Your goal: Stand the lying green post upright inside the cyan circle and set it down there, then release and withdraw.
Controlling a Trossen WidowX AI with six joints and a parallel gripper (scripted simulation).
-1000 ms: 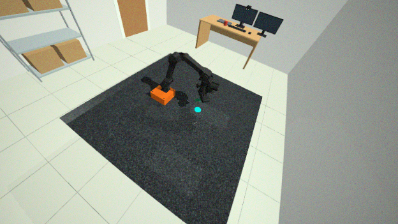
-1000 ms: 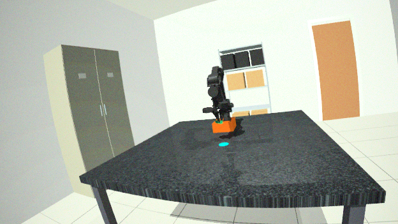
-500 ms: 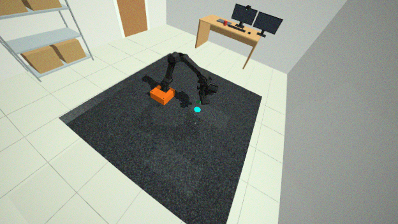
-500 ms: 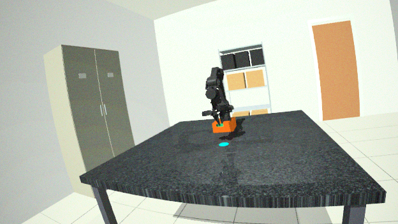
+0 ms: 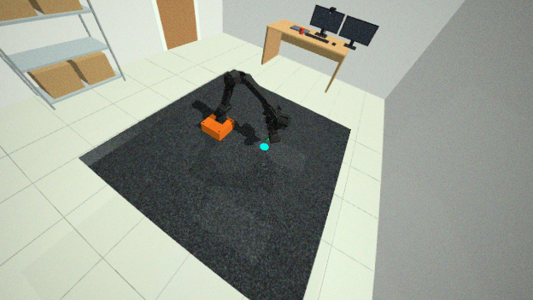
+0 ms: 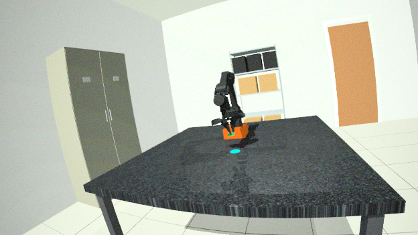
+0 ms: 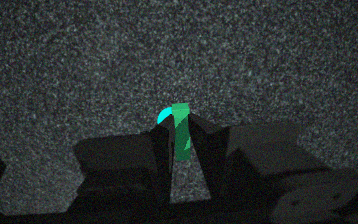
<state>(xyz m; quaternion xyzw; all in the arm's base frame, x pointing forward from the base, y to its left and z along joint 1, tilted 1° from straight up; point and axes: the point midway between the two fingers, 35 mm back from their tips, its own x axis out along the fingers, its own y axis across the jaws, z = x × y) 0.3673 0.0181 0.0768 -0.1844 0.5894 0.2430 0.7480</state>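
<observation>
The cyan circle is 120 mm below my gripper tip, 40 mm behind it and 10 mm to the right of it. From my gripper tip the other things lie so: green post: 20 mm behind, 10 mm to the right, 10 mm below.
</observation>
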